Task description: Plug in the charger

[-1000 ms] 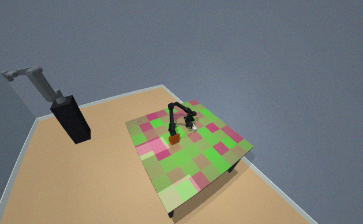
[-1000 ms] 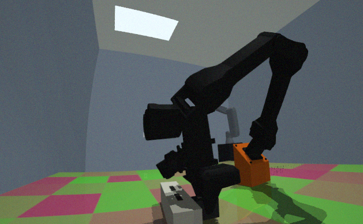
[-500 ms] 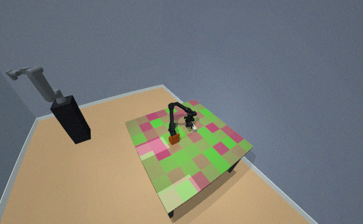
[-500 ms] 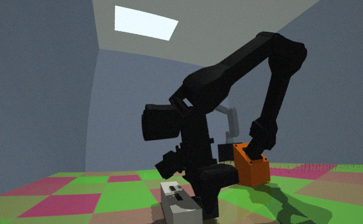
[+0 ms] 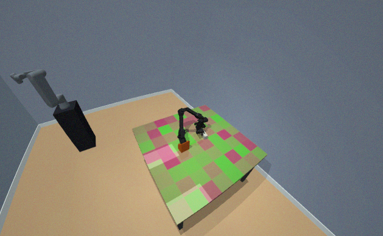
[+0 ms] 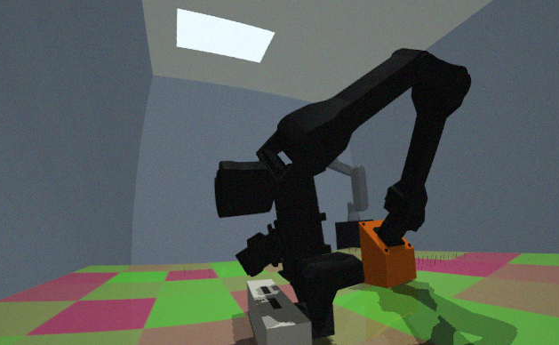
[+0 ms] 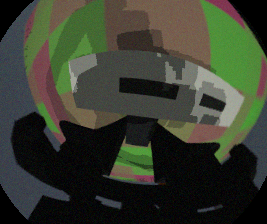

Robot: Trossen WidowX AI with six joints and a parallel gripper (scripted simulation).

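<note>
The two-prong charger lies 20 mm ahead of my gripper tip and 10 mm above it.
</note>
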